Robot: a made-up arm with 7 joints.
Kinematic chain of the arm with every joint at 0, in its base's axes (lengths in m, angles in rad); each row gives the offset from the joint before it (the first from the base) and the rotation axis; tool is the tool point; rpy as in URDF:
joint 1: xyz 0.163 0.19 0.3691 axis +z
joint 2: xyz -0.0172 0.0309 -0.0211 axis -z
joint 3: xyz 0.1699 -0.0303 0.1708 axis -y
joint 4: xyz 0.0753 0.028 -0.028 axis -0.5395 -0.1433 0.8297
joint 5: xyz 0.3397 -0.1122 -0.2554 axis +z
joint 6: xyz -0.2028 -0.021 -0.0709 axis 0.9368 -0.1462 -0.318
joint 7: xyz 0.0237 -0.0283 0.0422 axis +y
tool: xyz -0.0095 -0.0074 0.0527 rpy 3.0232 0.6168 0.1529
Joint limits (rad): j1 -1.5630..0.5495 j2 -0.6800..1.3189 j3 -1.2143..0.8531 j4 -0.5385..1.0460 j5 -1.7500..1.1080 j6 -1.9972..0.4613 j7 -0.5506..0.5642
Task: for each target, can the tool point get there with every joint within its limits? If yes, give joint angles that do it. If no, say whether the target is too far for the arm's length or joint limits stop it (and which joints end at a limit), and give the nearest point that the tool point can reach.
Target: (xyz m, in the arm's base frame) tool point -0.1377 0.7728 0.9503
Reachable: no: joint limits stop it (at a limit: joint 1, joint 2, joint 3, joint 5) | nearest point 0.1615 0.8900 0.6432 | short by 0.444 m
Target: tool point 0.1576 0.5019 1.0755
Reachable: no: joint limits stop it (at a limit: joint 1, joint 2, joint 3, joint 4, joint 5) | nearest point 0.3595 0.7635 0.8723 | short by 0.388 m
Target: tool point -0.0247 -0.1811 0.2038
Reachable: yes | joints -1.1691 1.0141 -0.2044 0.2019 -1.2621 -0.2851 0.2420
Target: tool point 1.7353 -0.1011 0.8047
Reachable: no: too far | nearest point 0.9638 0.0417 0.6469 | short by 0.800 m
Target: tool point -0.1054 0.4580 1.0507
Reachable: no: joint limits stop it (at a limit: joint 1, joint 2, joint 3) | nearest point -0.4064 0.1974 0.8088 | short by 0.466 m
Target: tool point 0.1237 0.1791 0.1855
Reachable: yes | joints -0.2688 0.1905 -0.9884 -0.2991 0.1357 -1.5952 -0.2269
